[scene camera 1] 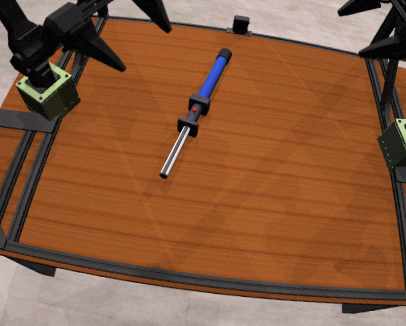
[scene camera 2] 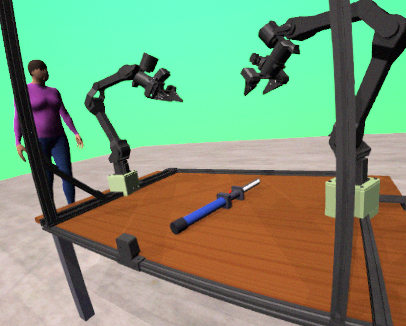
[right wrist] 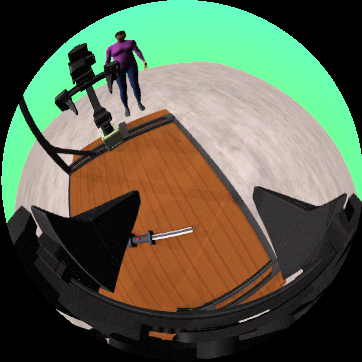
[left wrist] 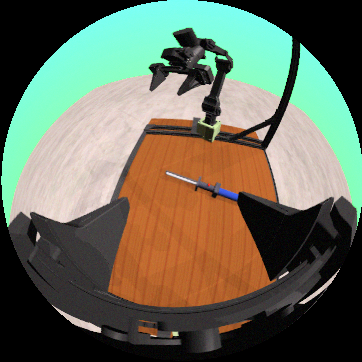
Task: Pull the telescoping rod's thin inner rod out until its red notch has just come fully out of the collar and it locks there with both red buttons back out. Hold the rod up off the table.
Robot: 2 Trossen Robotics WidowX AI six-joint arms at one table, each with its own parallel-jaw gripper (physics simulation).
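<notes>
The telescoping rod lies on the table. Its blue tube (scene camera 1: 212,78) (scene camera 2: 205,212) (left wrist: 228,194) has a black end cap (scene camera 1: 225,54) (scene camera 2: 178,225). Its dark collar (scene camera 1: 192,114) (right wrist: 144,239) has two square flanges and one visible red button (scene camera 1: 194,109) (left wrist: 209,185) (right wrist: 138,239). The thin silver inner rod (scene camera 1: 176,151) (scene camera 2: 251,185) (left wrist: 181,178) (right wrist: 172,233) sticks out of the collar; no red notch is discernible on it. My left gripper (scene camera 1: 350,33) (left wrist: 183,200) (right wrist: 93,102) and right gripper (scene camera 1: 146,49) (scene camera 2: 256,93) (left wrist: 166,92) (right wrist: 197,190) are open and empty, high above the table, apart from the rod.
The wooden table (scene camera 1: 280,200) (scene camera 2: 280,240) has a dark metal rim. A small black block (scene camera 1: 241,24) (scene camera 2: 127,248) stands at its edge near the capped end. A dark upright post (scene camera 2: 344,150) crosses scene camera 2. A person (scene camera 2: 47,110) (right wrist: 125,55) stands beyond the left arm.
</notes>
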